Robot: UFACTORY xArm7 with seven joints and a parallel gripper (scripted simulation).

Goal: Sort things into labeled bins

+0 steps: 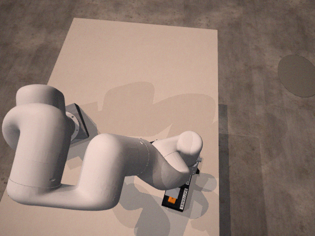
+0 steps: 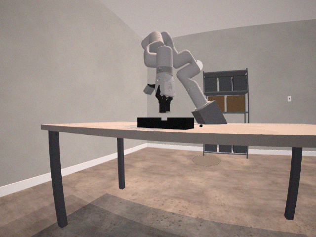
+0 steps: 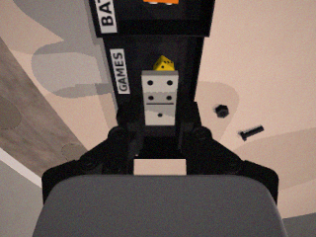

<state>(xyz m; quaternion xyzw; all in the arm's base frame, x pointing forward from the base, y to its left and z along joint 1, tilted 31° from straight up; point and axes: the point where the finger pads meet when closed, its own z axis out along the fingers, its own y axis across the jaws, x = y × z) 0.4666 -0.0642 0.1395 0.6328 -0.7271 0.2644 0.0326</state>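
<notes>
My hand is 70 mm above the yellow die. The rest, counted from my hand: orange battery (70 mm to the right, 70 mm below, 20 mm behind); white domino (20 mm below); red stick (90 mm to the right, 80 mm below, 20 mm ahead).
</notes>
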